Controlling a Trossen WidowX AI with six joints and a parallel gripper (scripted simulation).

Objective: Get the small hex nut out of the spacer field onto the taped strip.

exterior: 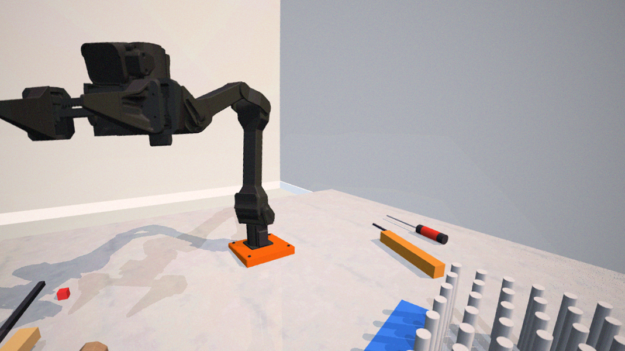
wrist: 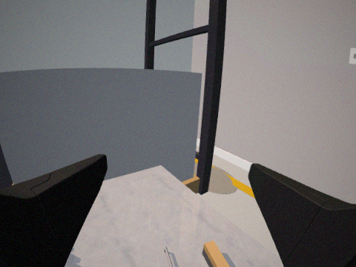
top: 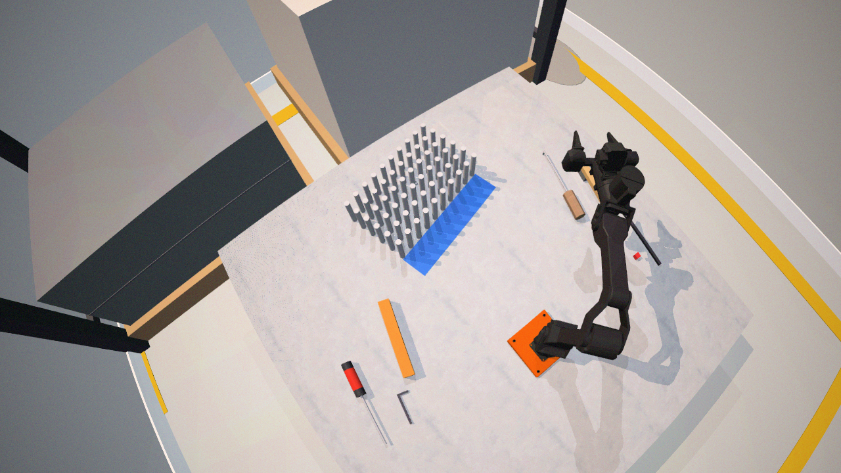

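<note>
Now: gripper tip 340 mm above the wood-handled hook tool, 50 mm to the left of it and 50 mm short of it. The rest, counted from my gripper tip: blue taped strip (350 mm below, 320 mm to the left, 150 mm ahead); then orange bar (650 mm to the left, 330 mm below, 30 mm behind); then red cube (340 mm below, 310 mm behind, 70 mm to the right).
</note>
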